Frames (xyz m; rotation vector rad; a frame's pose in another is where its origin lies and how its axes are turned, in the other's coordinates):
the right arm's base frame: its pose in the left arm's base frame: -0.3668 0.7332 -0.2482 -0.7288 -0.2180 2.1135
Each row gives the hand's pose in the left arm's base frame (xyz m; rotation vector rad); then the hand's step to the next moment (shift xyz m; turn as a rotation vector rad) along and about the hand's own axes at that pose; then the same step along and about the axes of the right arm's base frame.
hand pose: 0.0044 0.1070 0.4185 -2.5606 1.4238 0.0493
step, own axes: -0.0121 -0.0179 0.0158 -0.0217 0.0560 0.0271
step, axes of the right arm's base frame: 0.0177 -0.0160 -0.0121 0.0357 0.0551 0.0051
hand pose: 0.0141 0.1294 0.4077 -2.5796 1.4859 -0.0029
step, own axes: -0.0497 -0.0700 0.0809 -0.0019 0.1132 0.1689
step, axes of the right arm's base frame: 0.0782 -0.0561 -0.0682 0.0913 0.1492 -0.1037
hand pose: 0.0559 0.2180 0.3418 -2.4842 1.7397 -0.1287
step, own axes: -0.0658 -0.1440 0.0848 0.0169 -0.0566 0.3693
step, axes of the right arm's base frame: 0.0612 -0.1271 -0.1112 0.1159 0.0605 -0.3504
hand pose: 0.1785 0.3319 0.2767 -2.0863 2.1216 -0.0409
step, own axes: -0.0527 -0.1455 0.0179 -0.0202 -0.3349 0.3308
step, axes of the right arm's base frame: -0.0300 -0.1344 -0.0729 -0.0194 -0.1726 -0.4380
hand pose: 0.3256 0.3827 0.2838 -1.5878 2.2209 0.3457
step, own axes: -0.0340 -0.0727 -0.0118 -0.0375 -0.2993 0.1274
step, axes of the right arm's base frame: -0.0462 -0.0632 -0.0213 -0.1158 -0.1703 -0.2546
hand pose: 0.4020 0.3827 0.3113 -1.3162 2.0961 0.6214
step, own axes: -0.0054 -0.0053 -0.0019 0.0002 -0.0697 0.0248
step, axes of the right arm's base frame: -0.0047 -0.0062 0.0002 -0.0310 -0.0303 -0.0600
